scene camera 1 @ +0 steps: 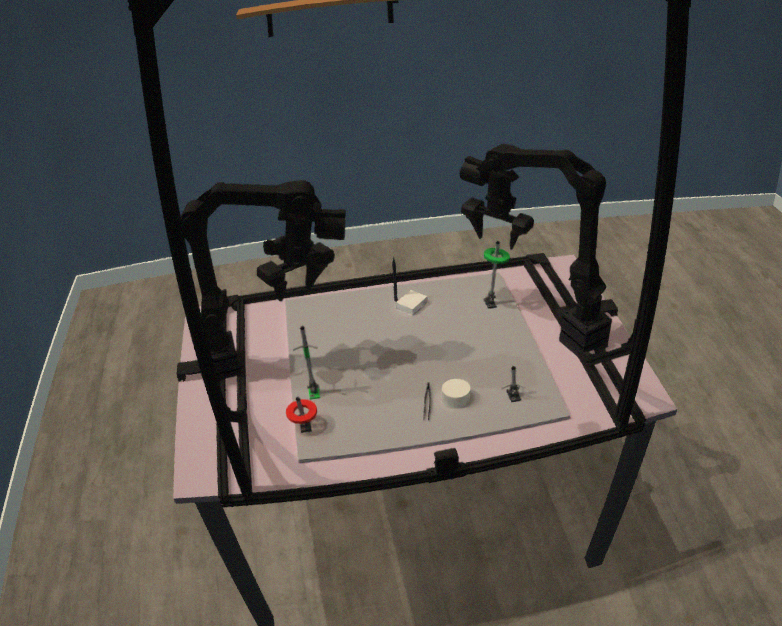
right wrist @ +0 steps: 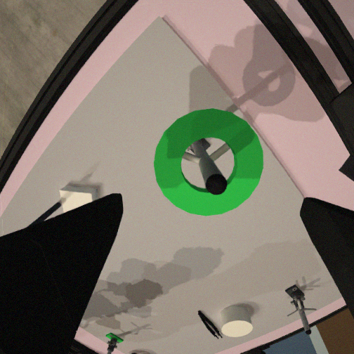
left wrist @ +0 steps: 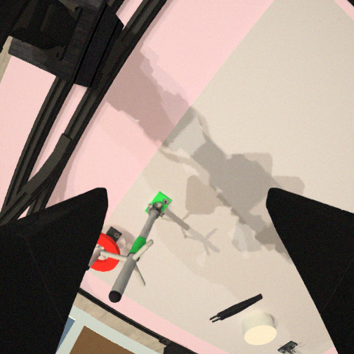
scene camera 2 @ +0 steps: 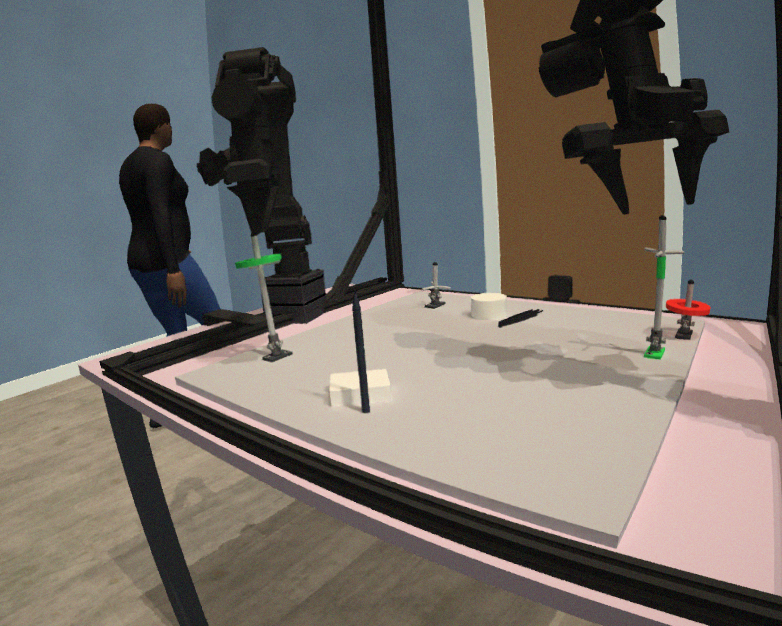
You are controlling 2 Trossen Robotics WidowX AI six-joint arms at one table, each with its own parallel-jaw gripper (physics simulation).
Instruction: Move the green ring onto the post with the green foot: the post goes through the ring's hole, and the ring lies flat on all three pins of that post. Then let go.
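Pixels of known places: left gripper, fingertip midpoint: (scene camera 1: pixel 294 294) (scene camera 2: pixel 658 209); right gripper, fingertip midpoint: (scene camera 1: pixel 496 243) (scene camera 2: pixel 259 233); left arm's base, origin of the base link: (scene camera 1: pixel 215 345); right arm's base, origin of the base link: (scene camera 1: pixel 587 315) (scene camera 2: pixel 291 274).
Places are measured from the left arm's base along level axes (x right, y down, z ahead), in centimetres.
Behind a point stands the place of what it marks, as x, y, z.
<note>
The green ring (scene camera 1: pixel 496 260) @(2.9, -8.0, 74.6) (scene camera 2: pixel 247 263) @(-3.3, -7.6, 75.1) (right wrist: pixel 207 205) lies around a tall post with a dark foot (scene camera 1: pixel 493 280) @(0.4, -0.1, 75.2) (scene camera 2: pixel 265 300) @(-0.5, -1.5, 75.1), high on it, resting on its pins. My right gripper (scene camera 1: pixel 496 242) @(0.5, -11.5, 75.6) (scene camera 2: pixel 256 233) @(0.5, -11.5, 75.6) (right wrist: pixel 213 204) is open and empty, with its fingertips just above the ring, one on either side in the right wrist view. The post with the green foot (scene camera 1: pixel 309 372) @(17.3, 0.9, 20.8) (scene camera 2: pixel 658 300) @(16.3, -0.3, 21.1) (left wrist: pixel 148 225) stands upright, its pins bare. My left gripper (scene camera 1: pixel 295 292) @(5.8, -13.2, 21.6) (scene camera 2: pixel 658 208) @(5.8, -13.2, 21.6) (left wrist: pixel 189 196) is open and empty, high above that post's side of the table.
A red ring (scene camera 1: pixel 290 412) @(26.9, 2.7, 13.6) (scene camera 2: pixel 675 306) @(24.7, 2.5, 18.2) sits on a short post near the green-footed one. A dark pen (scene camera 1: pixel 394 280) @(-11.1, 0.9, 51.1) (scene camera 2: pixel 360 352) @(-11.8, 0.5, 51.1) stands upright by a white block (scene camera 1: pixel 410 303) @(-5.9, 5.7, 53.6). Tweezers (scene camera 1: pixel 427 401) @(29.4, 7.6, 44.8), a cream cylinder (scene camera 1: pixel 455 393) @(32.9, 4.1, 50.3) and a short bare post (scene camera 1: pixel 513 381) @(35.9, 2.8, 63.5) are nearer the front.
</note>
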